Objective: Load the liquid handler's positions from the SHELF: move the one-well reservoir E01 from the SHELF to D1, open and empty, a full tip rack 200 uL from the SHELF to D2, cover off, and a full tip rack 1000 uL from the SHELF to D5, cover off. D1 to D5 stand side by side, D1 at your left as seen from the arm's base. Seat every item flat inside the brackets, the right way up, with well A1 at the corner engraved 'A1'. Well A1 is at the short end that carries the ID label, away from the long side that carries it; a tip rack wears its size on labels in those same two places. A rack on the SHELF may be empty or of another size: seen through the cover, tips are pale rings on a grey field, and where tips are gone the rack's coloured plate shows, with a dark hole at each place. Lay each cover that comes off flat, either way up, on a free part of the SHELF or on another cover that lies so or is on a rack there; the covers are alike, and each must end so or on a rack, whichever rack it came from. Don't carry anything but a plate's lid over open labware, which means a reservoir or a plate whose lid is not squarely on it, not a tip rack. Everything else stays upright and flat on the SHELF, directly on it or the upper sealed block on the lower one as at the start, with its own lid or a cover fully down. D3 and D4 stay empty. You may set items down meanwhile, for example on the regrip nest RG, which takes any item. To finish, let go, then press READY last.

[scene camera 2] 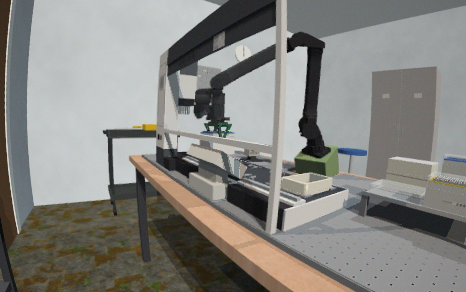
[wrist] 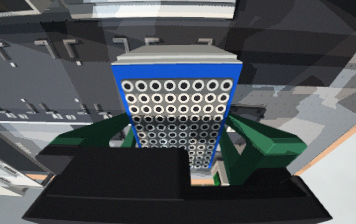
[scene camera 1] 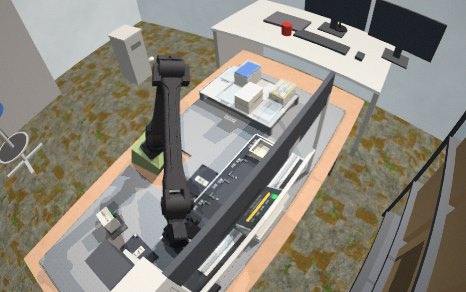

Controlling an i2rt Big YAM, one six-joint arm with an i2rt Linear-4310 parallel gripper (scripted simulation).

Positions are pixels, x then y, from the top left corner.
Labels:
A white sealed block [scene camera 2: 414, 168] is 71 cm from the lens. A clear cover [scene camera 2: 409, 193] is 60 cm from the lens. The marked spots on the white sealed block and the clear cover are 12 cm apart.

